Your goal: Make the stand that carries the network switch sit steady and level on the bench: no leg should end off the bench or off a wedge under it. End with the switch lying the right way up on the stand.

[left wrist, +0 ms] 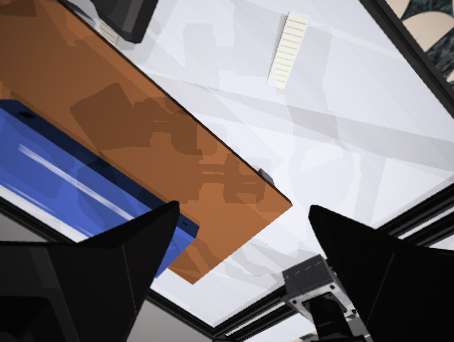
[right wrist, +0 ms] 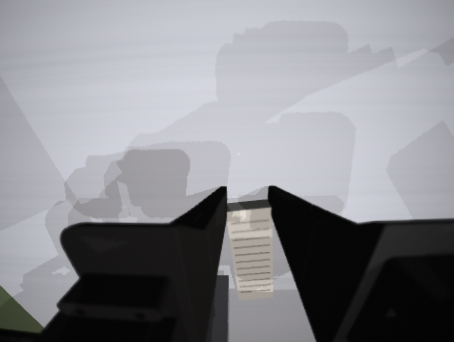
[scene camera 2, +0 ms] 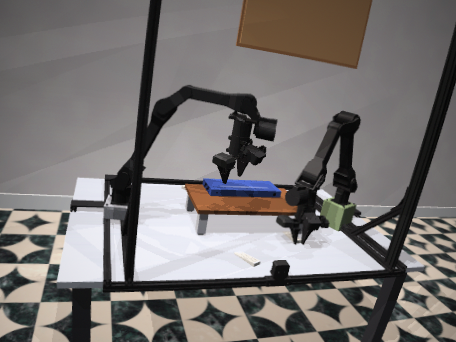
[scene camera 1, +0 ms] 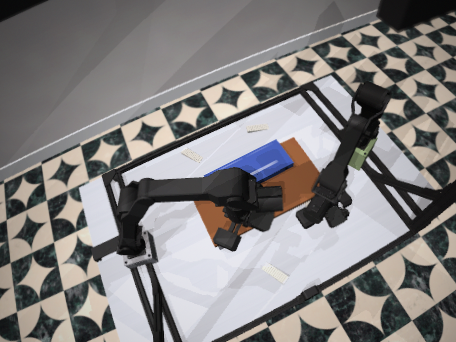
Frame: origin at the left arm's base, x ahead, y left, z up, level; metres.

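Seen in the pictures: left gripper, fingertip midpoint: (left wrist: 243,209) (scene camera 2: 232,179) (scene camera 1: 240,222); right gripper, fingertip midpoint: (right wrist: 247,192) (scene camera 2: 298,244); left arm's base at its link origin: (left wrist: 323,305) (scene camera 2: 120,201) (scene camera 1: 135,247); right arm's base at its link origin: (scene camera 2: 340,202).
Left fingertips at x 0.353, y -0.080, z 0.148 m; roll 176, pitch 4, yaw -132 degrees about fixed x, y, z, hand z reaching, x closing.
Note:
Offsets run from my left fingertips to a thing's top centre. "*": to the spot under its first point. Level surfaces: height alone.
The stand, an orange-brown board @(0.098 m ahead, 0.140 m left, 0.114 m down) (scene camera 1: 305,185) (scene camera 2: 235,205) (left wrist: 225,220) on grey legs, is on the bench. Its front left leg @(0.074 m back, 0.021 m left, 0.129 m down) (scene camera 2: 201,224) shows; the front right one is hidden in scene camera 2, and a dark leg @(* 0.287 m ahead, 0.059 m left, 0.186 m down) (right wrist: 222,305) shows in the right wrist view. The blue switch @(0.089 m ahead, 0.202 m left, 0.086 m down) (scene camera 1: 270,162) (scene camera 2: 242,188) (left wrist: 75,185) lies flat along the board's back. My right gripper (scene camera 1: 322,217) (scene camera 2: 300,242) (right wrist: 247,192) is shut on a ribbed cream wedge @(0.268 m ahead, 0.043 m left, 0.202 m down) (right wrist: 252,250) (left wrist: 109,32), low by the stand's front right. My left gripper (scene camera 1: 245,229) (scene camera 2: 233,178) (left wrist: 243,209) is open and empty above the board's left part.
A loose wedge @(0.063 m ahead, 0.127 m right, 0.202 m down) (scene camera 1: 275,273) (scene camera 2: 248,258) (left wrist: 288,50) lies near the bench's front edge. Two more wedges @(0.087 m back, 0.412 m left, 0.202 m down) (scene camera 1: 191,155) @(0.203 m ahead, 0.445 m left, 0.202 m down) (scene camera 1: 257,128) lie behind the stand. A green block (scene camera 1: 362,154) (scene camera 2: 338,214) is by the right arm's base. Black frame rails edge the bench @(0.214 m down) (scene camera 1: 200,295).

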